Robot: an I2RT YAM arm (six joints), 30 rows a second.
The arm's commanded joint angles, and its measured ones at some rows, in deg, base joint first. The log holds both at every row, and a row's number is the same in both.
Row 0, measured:
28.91, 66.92, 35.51, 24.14, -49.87, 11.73
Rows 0 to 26, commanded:
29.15, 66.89, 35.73, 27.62, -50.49, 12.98
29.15, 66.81, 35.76, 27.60, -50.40, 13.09
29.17, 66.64, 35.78, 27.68, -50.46, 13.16
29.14, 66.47, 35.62, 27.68, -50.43, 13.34
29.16, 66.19, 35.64, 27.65, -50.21, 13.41
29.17, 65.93, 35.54, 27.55, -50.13, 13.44
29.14, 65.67, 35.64, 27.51, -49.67, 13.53
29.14, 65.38, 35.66, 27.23, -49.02, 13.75
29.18, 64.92, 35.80, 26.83, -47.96, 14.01
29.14, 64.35, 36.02, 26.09, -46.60, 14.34
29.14, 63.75, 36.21, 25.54, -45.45, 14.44
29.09, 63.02, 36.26, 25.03, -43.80, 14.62
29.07, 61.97, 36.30, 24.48, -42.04, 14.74
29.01, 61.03, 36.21, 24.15, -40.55, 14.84
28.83, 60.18, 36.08, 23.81, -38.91, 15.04
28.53, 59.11, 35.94, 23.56, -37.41, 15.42
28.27, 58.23, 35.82, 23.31, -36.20, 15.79
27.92, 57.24, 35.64, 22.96, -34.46, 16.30
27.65, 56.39, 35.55, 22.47, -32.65, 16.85
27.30, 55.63, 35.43, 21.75, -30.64, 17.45
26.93, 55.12, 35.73, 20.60, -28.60, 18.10
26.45, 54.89, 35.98, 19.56, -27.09, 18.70
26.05, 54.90, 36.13, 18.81, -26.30, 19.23
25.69, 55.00, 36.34, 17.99, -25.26, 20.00
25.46, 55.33, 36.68, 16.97, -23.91, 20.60
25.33, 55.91, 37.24, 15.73, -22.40, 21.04
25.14, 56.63, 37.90, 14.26, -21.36, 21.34
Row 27, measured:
25.39, 55.75, 36.73, 18.02, -27.05, 18.63
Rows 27 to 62, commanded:
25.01, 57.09, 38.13, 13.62, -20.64, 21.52
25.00, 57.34, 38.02, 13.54, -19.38, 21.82
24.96, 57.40, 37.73, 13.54, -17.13, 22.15
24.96, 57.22, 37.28, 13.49, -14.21, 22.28
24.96, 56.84, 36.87, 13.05, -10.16, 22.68
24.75, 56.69, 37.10, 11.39, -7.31, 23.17
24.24, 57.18, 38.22, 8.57, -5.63, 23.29
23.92, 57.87, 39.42, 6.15, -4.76, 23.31
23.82, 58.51, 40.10, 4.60, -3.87, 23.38
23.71, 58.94, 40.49, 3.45, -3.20, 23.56
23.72, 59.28, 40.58, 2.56, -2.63, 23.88
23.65, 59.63, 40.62, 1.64, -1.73, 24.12
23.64, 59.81, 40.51, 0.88, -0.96, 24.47
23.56, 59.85, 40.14, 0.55, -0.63, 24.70
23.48, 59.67, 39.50, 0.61, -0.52, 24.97
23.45, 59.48, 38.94, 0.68, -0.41, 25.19
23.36, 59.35, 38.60, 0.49, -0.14, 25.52
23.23, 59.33, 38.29, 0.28, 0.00, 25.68
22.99, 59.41, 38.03, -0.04, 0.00, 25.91
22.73, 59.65, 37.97, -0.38, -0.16, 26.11
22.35, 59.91, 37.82, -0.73, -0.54, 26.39
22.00, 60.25, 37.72, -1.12, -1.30, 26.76
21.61, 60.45, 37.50, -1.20, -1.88, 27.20
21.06, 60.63, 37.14, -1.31, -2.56, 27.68
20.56, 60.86, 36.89, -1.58, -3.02, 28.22
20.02, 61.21, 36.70, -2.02, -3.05, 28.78
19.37, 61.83, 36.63, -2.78, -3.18, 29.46
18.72, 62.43, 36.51, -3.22, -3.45, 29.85
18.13, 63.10, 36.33, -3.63, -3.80, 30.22
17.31, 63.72, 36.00, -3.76, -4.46, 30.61
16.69, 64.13, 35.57, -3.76, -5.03, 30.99
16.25, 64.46, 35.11, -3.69, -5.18, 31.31
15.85, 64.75, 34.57, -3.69, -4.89, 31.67
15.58, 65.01, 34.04, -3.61, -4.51, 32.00
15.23, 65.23, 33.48, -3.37, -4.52, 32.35
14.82, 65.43, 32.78, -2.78, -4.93, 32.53
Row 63, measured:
15.49, 64.97, 33.82, -3.81, -4.08, 30.81
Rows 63 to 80, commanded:
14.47, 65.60, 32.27, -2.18, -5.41, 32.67
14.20, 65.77, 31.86, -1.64, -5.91, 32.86
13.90, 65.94, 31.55, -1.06, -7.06, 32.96
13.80, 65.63, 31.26, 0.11, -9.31, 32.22
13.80, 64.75, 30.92, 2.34, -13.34, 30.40
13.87, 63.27, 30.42, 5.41, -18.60, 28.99
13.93, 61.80, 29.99, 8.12, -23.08, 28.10
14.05, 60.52, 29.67, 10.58, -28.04, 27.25
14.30, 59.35, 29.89, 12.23, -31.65, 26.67
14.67, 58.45, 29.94, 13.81, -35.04, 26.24
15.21, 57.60, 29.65, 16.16, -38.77, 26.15
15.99, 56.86, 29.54, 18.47, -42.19, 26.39
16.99, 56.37, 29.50, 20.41, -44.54, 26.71
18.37, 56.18, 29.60, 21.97, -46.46, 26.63
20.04, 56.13, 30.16, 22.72, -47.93, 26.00
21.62, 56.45, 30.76, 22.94, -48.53, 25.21
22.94, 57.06, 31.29, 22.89, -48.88, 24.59
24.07, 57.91, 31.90, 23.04, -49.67, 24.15
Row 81, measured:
21.93, 56.95, 30.68, 17.65, -42.22, 26.13
